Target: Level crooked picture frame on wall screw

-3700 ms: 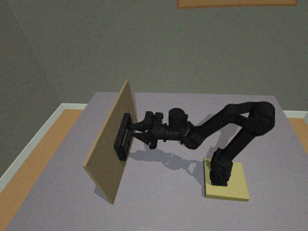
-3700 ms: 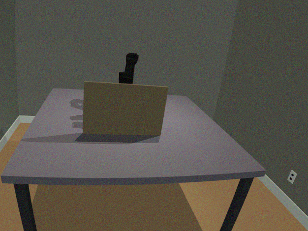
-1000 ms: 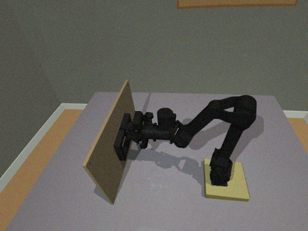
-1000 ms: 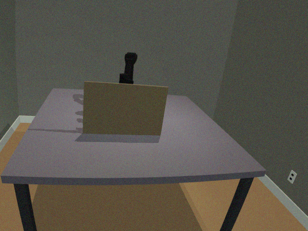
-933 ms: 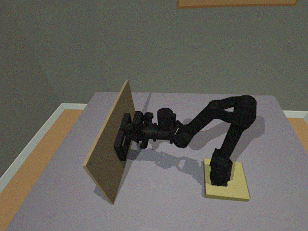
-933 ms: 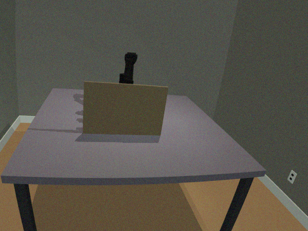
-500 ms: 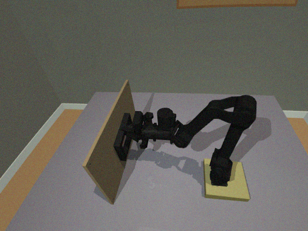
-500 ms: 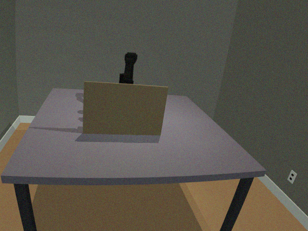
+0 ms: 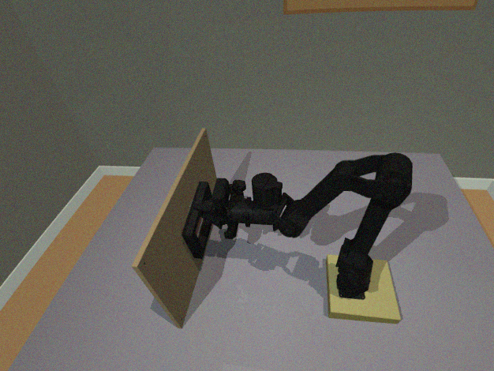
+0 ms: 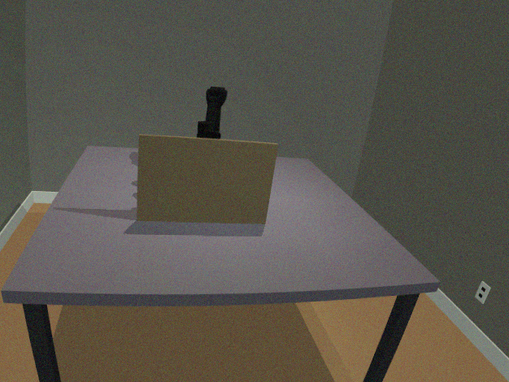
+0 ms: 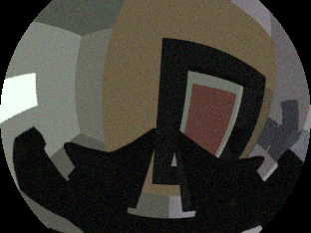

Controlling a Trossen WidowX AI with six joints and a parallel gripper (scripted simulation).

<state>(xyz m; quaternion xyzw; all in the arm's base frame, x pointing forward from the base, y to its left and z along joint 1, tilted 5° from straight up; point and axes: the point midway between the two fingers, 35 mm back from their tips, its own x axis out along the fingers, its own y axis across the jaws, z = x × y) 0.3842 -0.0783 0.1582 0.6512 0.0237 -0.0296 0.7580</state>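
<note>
My gripper tip is 50 mm above the black picture frame and 10 mm to the left of it. From my gripper tip the other things lie so: tan wall board (60 mm below, 20 mm ahead, 10 mm to the right).
</note>
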